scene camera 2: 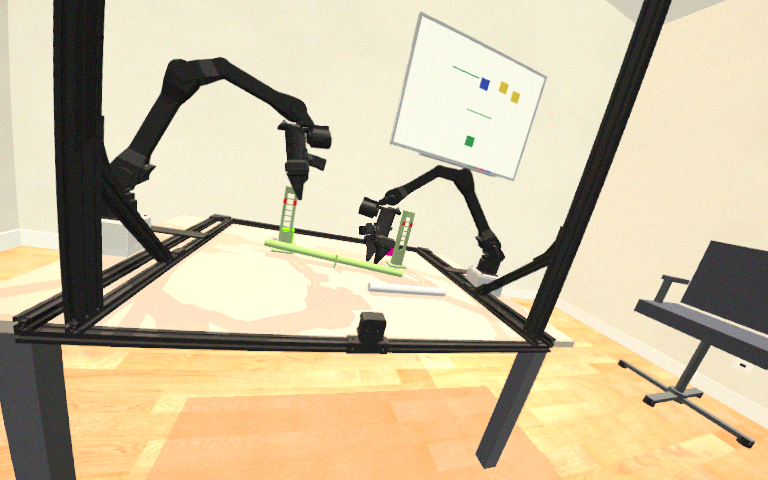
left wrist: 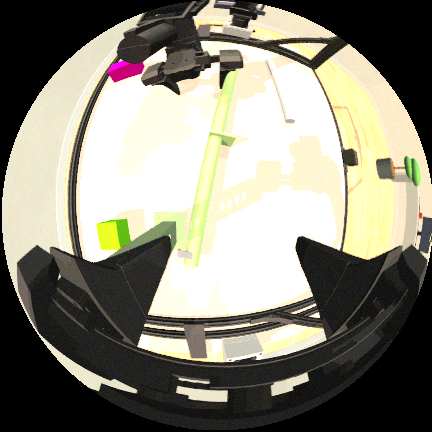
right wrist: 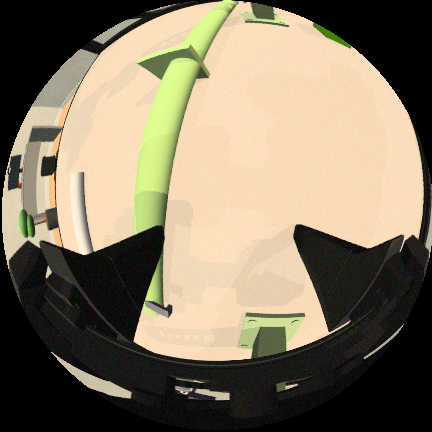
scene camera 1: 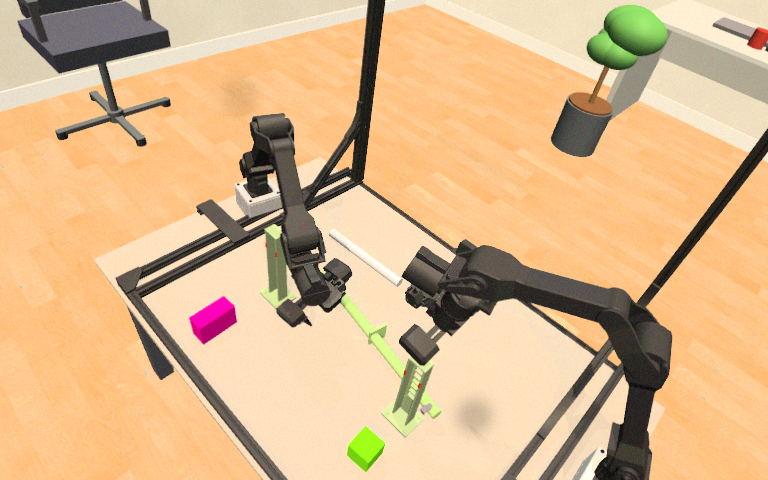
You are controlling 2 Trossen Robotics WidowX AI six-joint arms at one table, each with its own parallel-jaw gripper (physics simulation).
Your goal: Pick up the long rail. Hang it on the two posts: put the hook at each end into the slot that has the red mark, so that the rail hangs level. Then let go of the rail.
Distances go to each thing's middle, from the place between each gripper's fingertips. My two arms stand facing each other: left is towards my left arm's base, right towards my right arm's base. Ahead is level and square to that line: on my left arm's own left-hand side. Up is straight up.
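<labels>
Counted from my left hand: light-green rail [scene camera 1: 375, 336] 17 cm below, 14 cm to the right; green cube [scene camera 1: 366, 447] 17 cm below, 3 cm to the left, 19 cm ahead; magenta block [scene camera 1: 217, 317] 16 cm below, 24 cm ahead, 41 cm to the right; white rod [scene camera 1: 337, 236] 18 cm below, 17 cm behind, 34 cm to the right.
Counted from my right hand: magenta block 20 mm above, 130 mm to the right, 210 mm ahead; green cube 10 mm above, 300 mm to the left, 160 mm ahead; light-green rail 10 mm above, 130 mm to the left, 30 mm behind; white rod 70 mm to the right, 200 mm behind.
</labels>
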